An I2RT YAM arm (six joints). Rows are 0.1 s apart.
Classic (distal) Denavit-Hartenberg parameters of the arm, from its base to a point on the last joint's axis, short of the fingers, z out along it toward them. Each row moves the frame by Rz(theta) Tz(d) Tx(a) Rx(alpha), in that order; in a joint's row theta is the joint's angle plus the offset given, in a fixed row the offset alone. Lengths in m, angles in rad.
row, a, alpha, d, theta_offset
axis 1, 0.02, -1.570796, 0.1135, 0
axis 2, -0.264, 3.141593, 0, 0
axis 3, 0.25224, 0, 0, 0.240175
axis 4, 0.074, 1.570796, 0, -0.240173
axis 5, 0, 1.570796, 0, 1.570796
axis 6, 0, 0, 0.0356, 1.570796
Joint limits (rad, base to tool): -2.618..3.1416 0..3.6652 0..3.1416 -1.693..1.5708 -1.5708..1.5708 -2.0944..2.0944
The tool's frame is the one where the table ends.
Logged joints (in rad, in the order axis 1, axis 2, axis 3, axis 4, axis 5, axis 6), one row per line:
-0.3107, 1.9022, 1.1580, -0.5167, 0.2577, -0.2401
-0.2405, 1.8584, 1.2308, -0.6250, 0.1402, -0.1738
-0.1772, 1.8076, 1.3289, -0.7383, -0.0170, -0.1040
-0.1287, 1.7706, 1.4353, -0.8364, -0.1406, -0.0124
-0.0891, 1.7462, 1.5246, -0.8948, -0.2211, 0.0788
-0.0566, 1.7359, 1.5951, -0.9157, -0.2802, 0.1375
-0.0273, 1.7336, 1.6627, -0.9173, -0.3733, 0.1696
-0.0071, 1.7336, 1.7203, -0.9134, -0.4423, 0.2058
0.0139, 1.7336, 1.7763, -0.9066, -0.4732, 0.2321
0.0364, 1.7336, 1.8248, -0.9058, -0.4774, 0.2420
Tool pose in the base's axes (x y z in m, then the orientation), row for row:
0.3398, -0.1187, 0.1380, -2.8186, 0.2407, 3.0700
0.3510, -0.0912, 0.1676, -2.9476, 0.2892, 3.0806
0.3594, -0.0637, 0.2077, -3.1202, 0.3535, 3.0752
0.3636, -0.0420, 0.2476, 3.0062, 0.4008, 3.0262
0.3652, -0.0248, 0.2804, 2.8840, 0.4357, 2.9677
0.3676, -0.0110, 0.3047, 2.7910, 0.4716, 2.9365
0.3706, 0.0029, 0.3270, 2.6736, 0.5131, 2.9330
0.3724, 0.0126, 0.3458, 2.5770, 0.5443, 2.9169
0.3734, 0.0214, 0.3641, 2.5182, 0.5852, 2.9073
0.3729, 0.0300, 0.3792, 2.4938, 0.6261, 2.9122
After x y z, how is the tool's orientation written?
As angles about the fixed x, y, z axes (roll, pitch, yaw), in radians.
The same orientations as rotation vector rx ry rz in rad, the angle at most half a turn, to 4 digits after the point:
0.1595, 2.8714, -0.4806
0.1270, 2.8423, -0.2893
0.0979, 2.7869, -0.0463
0.1199, 2.7277, 0.1528
0.1557, 2.6683, 0.2934
0.1568, 2.6096, 0.3959
0.1064, 2.5399, 0.5322
0.0783, 2.4789, 0.6351
0.0494, 2.4216, 0.6866
0.0153, 2.3790, 0.7012

